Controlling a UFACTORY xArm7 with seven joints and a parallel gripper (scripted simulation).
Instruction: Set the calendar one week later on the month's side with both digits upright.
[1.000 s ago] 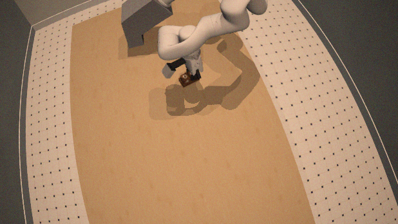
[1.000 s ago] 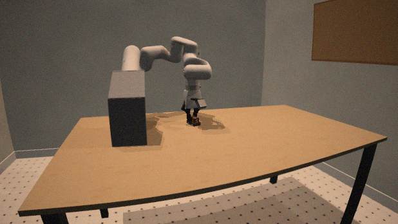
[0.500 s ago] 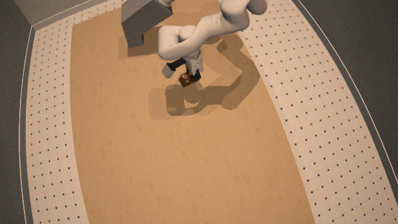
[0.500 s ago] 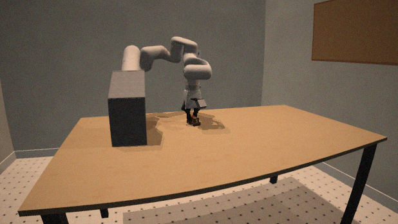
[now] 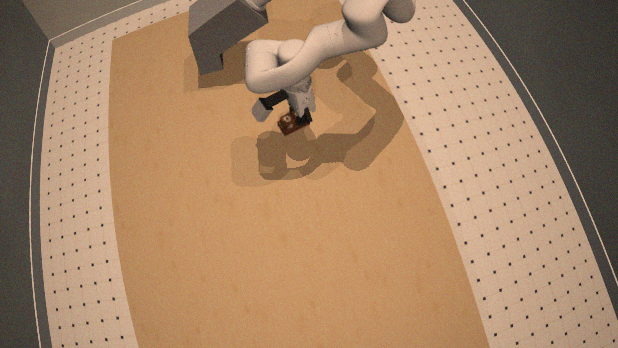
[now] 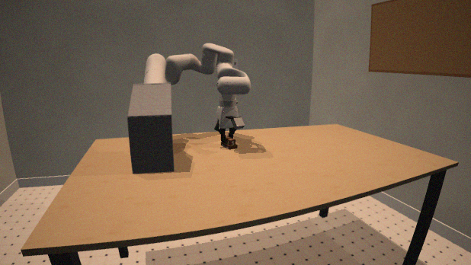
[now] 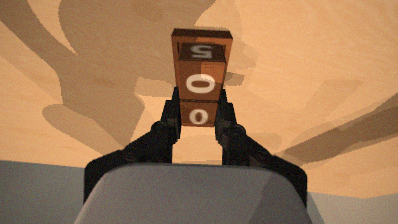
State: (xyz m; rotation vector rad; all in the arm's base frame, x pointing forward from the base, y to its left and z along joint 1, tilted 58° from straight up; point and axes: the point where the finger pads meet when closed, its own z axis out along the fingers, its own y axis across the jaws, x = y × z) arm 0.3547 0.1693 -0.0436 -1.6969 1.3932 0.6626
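The brown tray lies 30 mm below my hand and 20 mm to the right of it.
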